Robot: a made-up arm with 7 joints. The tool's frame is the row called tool.
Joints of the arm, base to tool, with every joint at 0 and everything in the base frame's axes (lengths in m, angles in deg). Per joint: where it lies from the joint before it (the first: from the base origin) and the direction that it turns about. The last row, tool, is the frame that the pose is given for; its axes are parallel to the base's.
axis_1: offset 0 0 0.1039 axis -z
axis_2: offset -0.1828 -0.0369 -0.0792 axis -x
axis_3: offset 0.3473 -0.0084 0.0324 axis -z
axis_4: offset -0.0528 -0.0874 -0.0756 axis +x
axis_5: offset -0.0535 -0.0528 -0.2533 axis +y
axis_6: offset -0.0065 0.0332 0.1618 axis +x
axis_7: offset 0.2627 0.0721 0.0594 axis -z
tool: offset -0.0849 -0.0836 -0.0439
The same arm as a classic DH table. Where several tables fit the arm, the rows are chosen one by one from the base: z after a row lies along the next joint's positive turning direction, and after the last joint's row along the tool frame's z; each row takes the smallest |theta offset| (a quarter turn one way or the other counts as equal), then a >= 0, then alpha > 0; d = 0 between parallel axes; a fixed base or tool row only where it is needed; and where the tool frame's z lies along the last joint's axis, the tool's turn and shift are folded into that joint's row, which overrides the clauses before.
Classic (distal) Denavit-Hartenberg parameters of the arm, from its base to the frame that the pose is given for. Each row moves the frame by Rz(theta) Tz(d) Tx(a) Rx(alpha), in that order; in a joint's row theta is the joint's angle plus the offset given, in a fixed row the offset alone. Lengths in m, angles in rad.
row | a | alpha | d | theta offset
base (fixed) | 0.0000 | 3.1416 | 0.0000 | 0.0000
axis_1 | 0.0369 | -1.5708 | -0.0247 | 1.5708
axis_2 | 0.0084 | 1.5708 | -0.1645 | 0.0000
axis_3 | 0.0874 | 1.5708 | 0.0432 | 0.0000
axis_4 | 0.2533 | -1.5708 | -0.1063 | 1.5708
axis_5 | -0.1618 | 1.5708 | -0.0196 | 0.0000
axis_6 | 0.0721 | 1.5708 | 0.2562 | 1.5708
axis_7 | -0.1192 | 3.1416 | 0.0000 | 0.7931
tool (fixed) | 0.0000 | 0.0000 | 0.0155 | -0.7777

